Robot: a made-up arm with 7 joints.
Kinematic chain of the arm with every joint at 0, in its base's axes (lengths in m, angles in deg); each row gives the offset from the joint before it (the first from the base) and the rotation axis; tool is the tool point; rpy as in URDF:
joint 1: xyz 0.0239 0.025 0.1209 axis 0 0.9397 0.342
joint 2: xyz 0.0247 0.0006 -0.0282 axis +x
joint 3: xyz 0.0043 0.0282 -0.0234 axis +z
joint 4: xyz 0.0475 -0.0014 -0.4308 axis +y
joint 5: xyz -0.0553 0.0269 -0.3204 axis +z
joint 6: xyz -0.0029 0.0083 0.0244 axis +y
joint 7: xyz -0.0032 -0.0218 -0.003 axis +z
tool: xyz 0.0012 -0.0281 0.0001 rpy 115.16 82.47 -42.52
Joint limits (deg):
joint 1: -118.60..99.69
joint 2: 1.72..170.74
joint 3: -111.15..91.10
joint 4: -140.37..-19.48
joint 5: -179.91..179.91
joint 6: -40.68..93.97
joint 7: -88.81..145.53
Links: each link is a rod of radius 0.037 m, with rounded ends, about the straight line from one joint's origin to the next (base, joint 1, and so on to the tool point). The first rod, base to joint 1, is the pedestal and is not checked.
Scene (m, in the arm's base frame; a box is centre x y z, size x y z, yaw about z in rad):
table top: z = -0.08
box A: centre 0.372 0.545 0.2 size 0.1 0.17 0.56 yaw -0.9
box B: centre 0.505 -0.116 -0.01 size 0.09 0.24 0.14 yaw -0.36
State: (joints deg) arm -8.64 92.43 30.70 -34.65 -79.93 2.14 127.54
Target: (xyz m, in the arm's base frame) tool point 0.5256 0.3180 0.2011
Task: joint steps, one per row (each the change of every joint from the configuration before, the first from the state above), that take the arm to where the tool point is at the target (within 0.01 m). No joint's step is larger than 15 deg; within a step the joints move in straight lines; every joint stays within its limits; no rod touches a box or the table.
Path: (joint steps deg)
1: 8.00 12.82 11.79 -3.81 1.51 6.55 -2.23
2: 7.99 12.82 11.78 -3.82 1.50 6.54 -2.24
3: 8.00 12.82 11.79 -3.81 1.51 6.55 -2.23
4: 8.00 12.83 11.79 -3.81 1.50 6.54 -2.24
5: 6.60 -0.94 -13.33 -11.65 -0.93 -6.14 2.89
6: 6.60 -0.94 -13.34 -11.65 -0.92 -6.13 2.88
7: 6.61 -0.94 -13.33 -11.65 -0.93 -6.14 2.88
8: 6.60 -0.94 -13.34 -11.65 -0.93 -6.13 2.88

